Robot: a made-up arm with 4 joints.
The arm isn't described. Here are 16 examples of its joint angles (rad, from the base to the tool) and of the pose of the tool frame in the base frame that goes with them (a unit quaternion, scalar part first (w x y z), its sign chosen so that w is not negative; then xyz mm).
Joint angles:
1: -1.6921 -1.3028 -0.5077 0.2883
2: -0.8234 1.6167 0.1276 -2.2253
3: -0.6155 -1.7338 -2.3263 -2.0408
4: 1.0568 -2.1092 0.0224 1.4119
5: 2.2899 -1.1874 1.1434 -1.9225
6: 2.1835 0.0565 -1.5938 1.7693
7: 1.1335 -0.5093 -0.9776 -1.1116
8: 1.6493 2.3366 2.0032 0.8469
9: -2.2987 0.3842 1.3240 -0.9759
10: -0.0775 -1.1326 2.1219 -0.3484
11: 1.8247 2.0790 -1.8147 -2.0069
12: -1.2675 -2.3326 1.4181 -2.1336
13: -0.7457 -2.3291 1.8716 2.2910
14: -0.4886 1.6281 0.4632 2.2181
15: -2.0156 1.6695 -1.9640 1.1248
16: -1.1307 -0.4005 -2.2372 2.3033
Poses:
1: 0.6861 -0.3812 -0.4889 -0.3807 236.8 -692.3 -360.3
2: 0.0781 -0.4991 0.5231 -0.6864 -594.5 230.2 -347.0
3: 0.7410 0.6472 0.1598 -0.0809 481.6 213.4 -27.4
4: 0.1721 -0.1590 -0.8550 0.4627 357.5 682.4 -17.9
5: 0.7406 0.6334 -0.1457 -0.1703 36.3 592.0 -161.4
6: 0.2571 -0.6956 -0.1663 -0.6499 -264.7 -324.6 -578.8
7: 0.8531 0.3974 0.3131 0.1276 -40.9 645.1 -611.4
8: 0.6681 0.4974 -0.3277 -0.4460 373.5 6.0 -6.4
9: 0.0656 -0.3837 0.4895 -0.7803 -371.5 122.8 -673.6
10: 0.3036 -0.6945 -0.3589 -0.5447 292.1 -378.7 -173.2
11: 0.2489 -0.6347 0.1961 -0.7048 -336.3 -471.5 -179.7
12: 0.6322 -0.0602 0.7409 0.2187 -357.1 -191.2 -27.0
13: 0.6841 -0.5608 0.2891 -0.3659 -31.3 -379.9 -328.1
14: 0.3066 0.6570 0.3065 0.6168 -562.1 -26.4 -26.2
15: 0.0709 0.4119 -0.5581 -0.7168 313.6 -151.2 -94.3
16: 0.2577 -0.2144 -0.8594 0.3860 389.0 165.4 -484.1
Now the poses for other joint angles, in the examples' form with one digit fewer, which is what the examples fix.
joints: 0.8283 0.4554 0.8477 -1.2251
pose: 0.889 -0.383 -0.236 -0.084 285 -158 -794
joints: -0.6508 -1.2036 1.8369 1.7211
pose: 0.660 -0.564 0.478 -0.132 -65 -378 -462
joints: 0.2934 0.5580 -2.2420 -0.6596
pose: 0.366 0.714 0.503 -0.320 142 350 -370
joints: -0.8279 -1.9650 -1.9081 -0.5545
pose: 0.680 0.383 -0.538 0.318 360 142 -15
